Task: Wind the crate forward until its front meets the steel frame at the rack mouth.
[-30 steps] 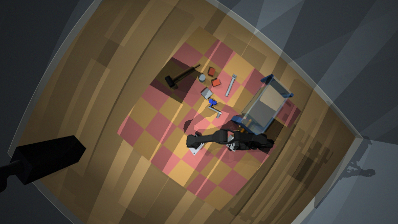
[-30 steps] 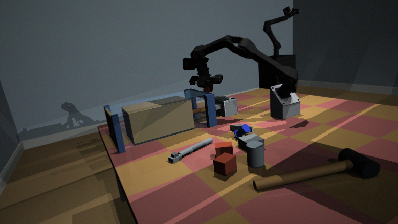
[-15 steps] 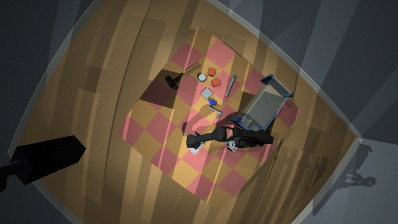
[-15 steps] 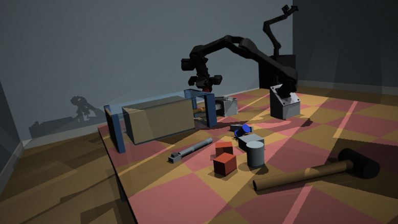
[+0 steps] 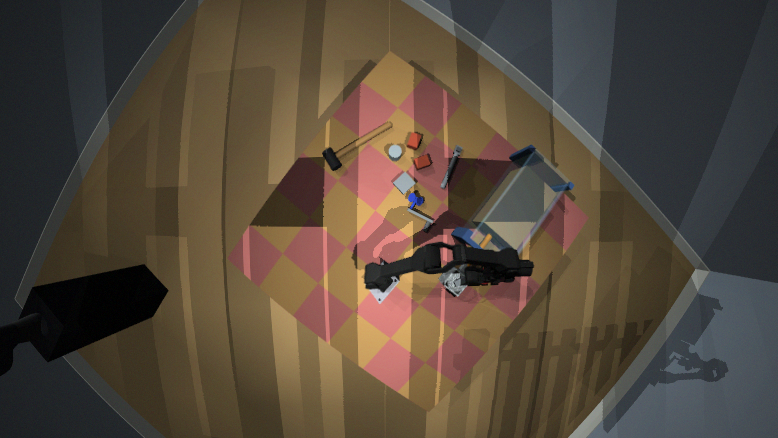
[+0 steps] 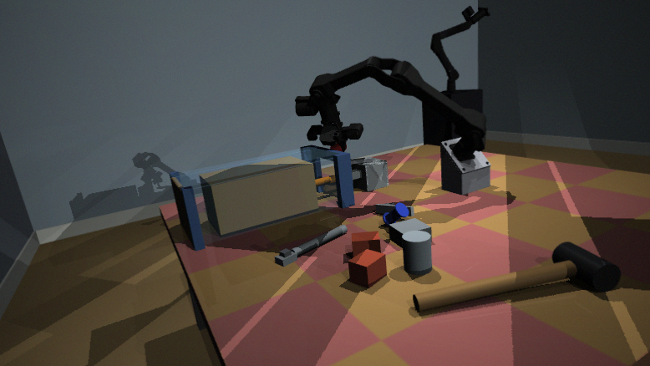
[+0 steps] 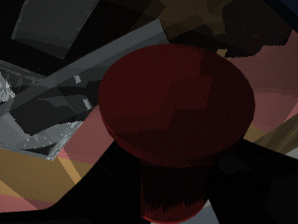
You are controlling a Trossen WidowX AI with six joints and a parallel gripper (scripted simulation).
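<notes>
Now: the grey crank arm 2 cm behind my gripper tip, 3 cm to the left of it and 3 cm below it. Round my gripper tip: grey winch 9 cm behind, 4 cm to the left, 10 cm below; red knob 1 cm ahead, 1 cm to the left; clear-panelled cubby 33 cm ahead, 6 cm to the left, 2 cm below.
</notes>
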